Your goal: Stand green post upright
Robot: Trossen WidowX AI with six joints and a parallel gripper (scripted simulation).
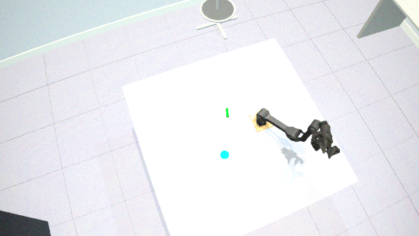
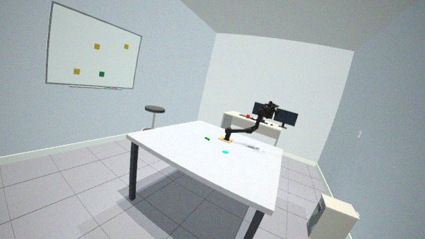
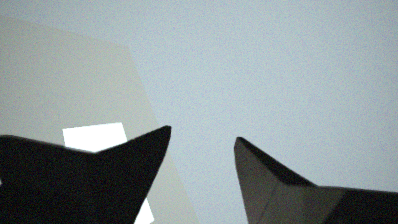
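My gripper tip is now 62 cm to the left of the green post, 51 cm above it and 25 cm short of it. Also, from my gripper tip: cyan circle (52 cm below, 39 cm ahead, 34 cm to the right).
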